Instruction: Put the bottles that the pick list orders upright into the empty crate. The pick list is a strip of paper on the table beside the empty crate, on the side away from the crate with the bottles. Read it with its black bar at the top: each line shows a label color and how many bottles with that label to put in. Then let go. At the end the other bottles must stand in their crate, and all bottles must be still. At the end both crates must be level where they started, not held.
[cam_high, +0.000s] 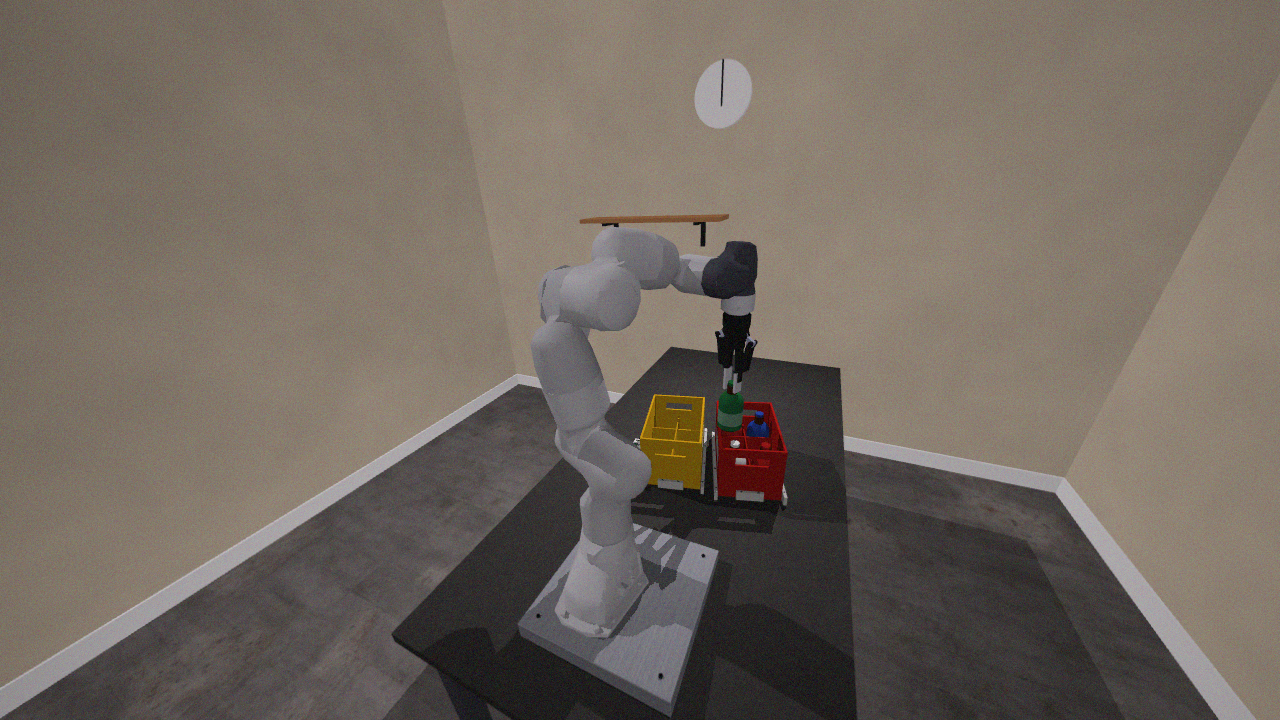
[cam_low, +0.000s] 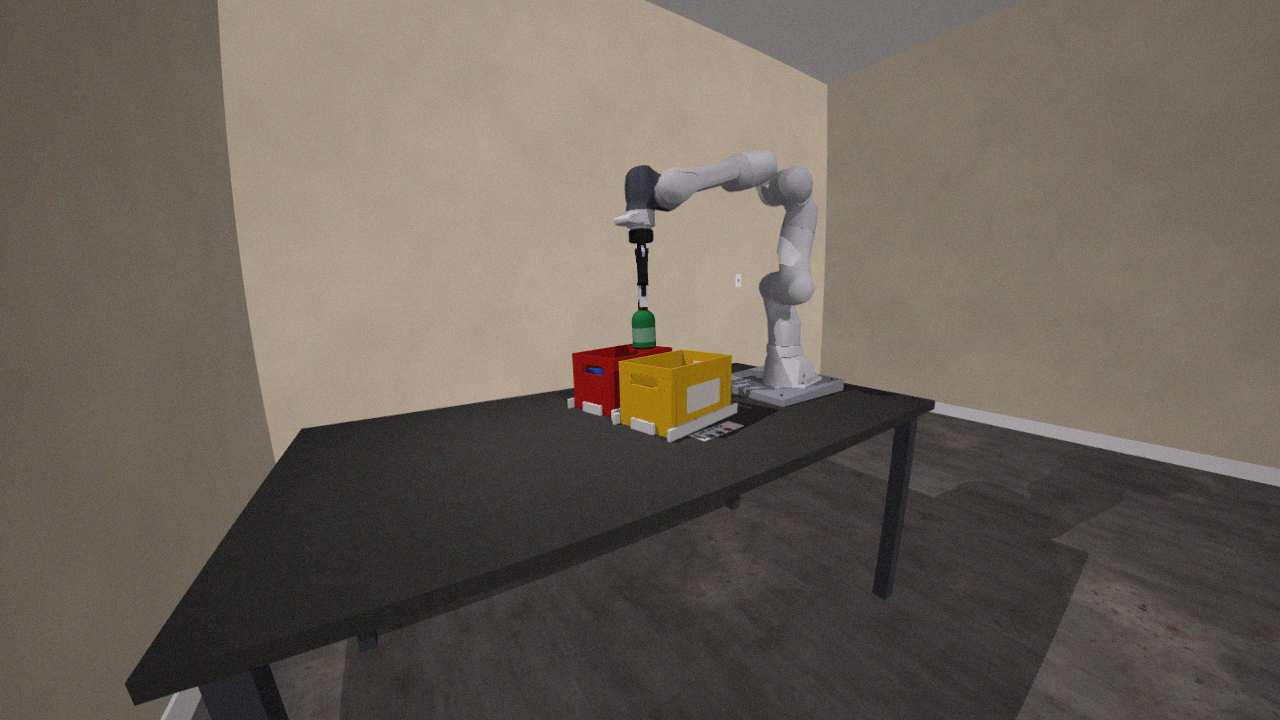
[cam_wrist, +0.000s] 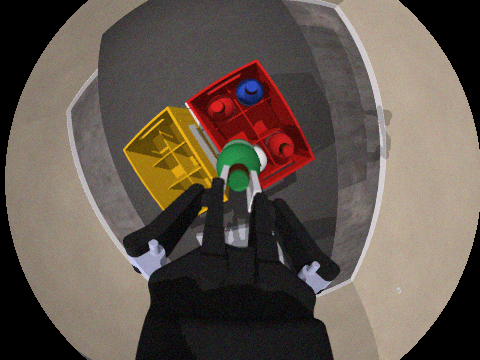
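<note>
My gripper is now 8 cm above the green-labelled bottle. From my hand the other things lie so: white-capped bottle: 5 cm behind, 3 cm to the right, 26 cm below; then red crate: 5 cm ahead, 5 cm to the right, 26 cm below; then blue-labelled bottle: 14 cm ahead, 7 cm to the right, 26 cm below.
</note>
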